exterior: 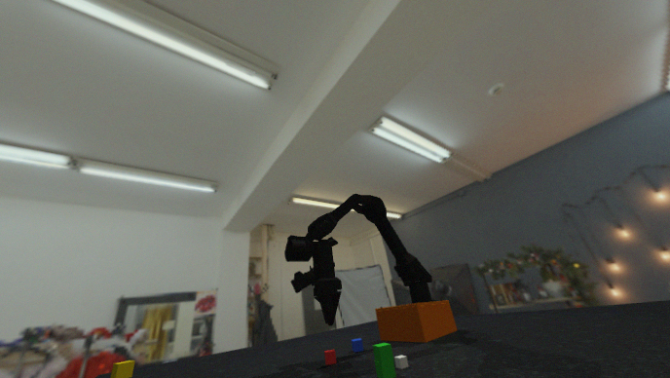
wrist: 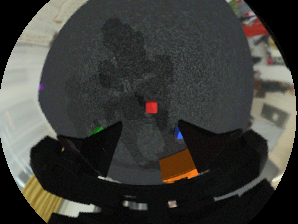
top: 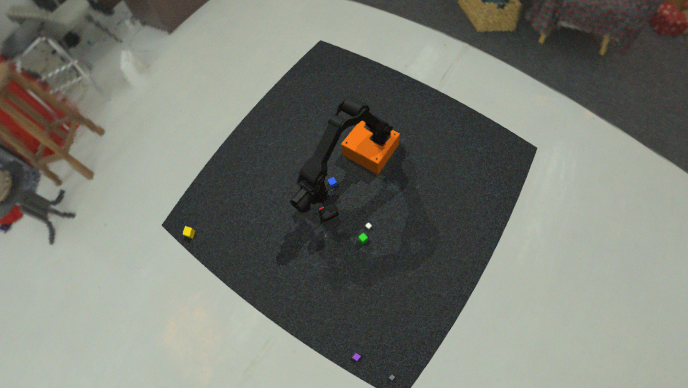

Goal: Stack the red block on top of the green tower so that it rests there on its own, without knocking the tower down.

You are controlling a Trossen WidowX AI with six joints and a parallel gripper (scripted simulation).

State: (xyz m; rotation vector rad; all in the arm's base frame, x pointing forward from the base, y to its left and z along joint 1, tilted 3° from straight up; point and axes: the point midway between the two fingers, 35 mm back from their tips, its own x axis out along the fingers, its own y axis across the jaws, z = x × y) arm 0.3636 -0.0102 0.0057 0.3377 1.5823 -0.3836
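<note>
Now: gripper tip 170 mm to the right of the white cube, 70 mm above it and 50 mm past it. From my gripper tip the other things lie so: yellow cube: 440 mm ahead, 430 mm to the right, 60 mm below; blue cube: 120 mm behind, 70 mm below, 50 mm to the right; purple cube: 450 mm to the left, 390 mm ahead, 70 mm below.
</note>
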